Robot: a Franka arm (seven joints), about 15 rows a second.
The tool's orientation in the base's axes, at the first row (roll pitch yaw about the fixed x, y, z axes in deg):
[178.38, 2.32, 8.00]
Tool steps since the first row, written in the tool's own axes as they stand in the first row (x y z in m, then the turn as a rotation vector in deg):
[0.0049, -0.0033, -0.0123, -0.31, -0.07, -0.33]
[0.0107, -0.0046, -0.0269, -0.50, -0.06, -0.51]
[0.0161, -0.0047, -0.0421, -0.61, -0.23, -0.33]
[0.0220, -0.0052, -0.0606, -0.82, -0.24, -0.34]
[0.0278, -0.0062, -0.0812, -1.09, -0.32, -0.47]
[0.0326, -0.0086, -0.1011, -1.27, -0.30, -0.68]
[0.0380, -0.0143, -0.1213, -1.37, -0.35, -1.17]
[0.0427, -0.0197, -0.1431, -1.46, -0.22, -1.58]
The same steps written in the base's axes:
[0.0048, 0.0044, 0.0120, -0.30, 0.04, 0.34]
[0.0109, 0.0069, 0.0263, -0.48, 0.01, 0.53]
[0.0168, 0.0083, 0.0413, -0.62, 0.15, 0.35]
[0.0232, 0.0102, 0.0595, -0.83, 0.13, 0.37]
[0.0296, 0.0127, 0.0798, -1.11, 0.18, 0.50]
[0.0347, 0.0164, 0.0994, -1.27, 0.14, 0.72]
[0.0400, 0.0235, 0.1192, -1.36, 0.20, 1.21]
[0.0447, 0.0302, 0.1406, -1.42, 0.07, 1.63]

